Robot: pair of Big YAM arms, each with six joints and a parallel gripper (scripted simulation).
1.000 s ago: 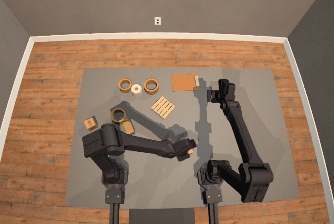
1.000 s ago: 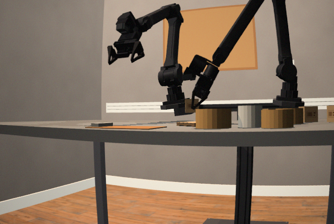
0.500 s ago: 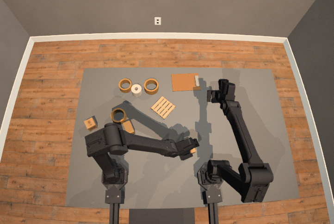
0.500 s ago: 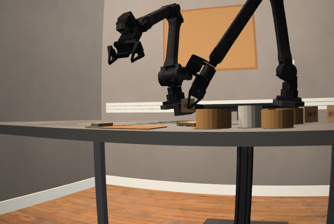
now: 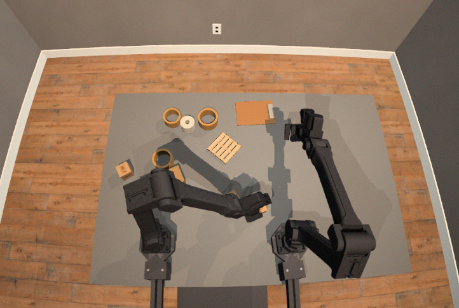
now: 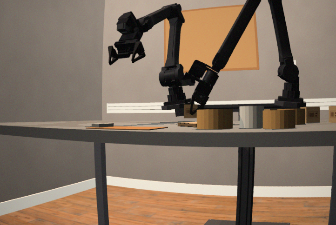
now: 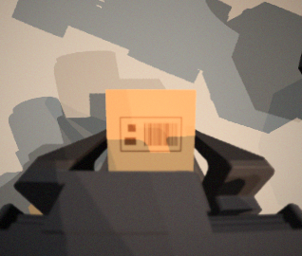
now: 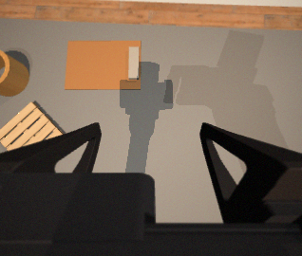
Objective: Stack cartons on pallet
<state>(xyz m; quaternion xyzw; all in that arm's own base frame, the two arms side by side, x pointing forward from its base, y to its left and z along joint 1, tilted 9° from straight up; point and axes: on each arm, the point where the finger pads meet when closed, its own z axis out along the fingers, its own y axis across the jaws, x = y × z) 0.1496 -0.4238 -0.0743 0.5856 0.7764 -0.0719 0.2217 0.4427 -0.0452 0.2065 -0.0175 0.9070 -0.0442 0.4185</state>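
My left gripper is now 31 cm short of the wooden pallet, 14 cm to the right of it and 4 cm above it. Also, from my left hand: carton (1 cm above).
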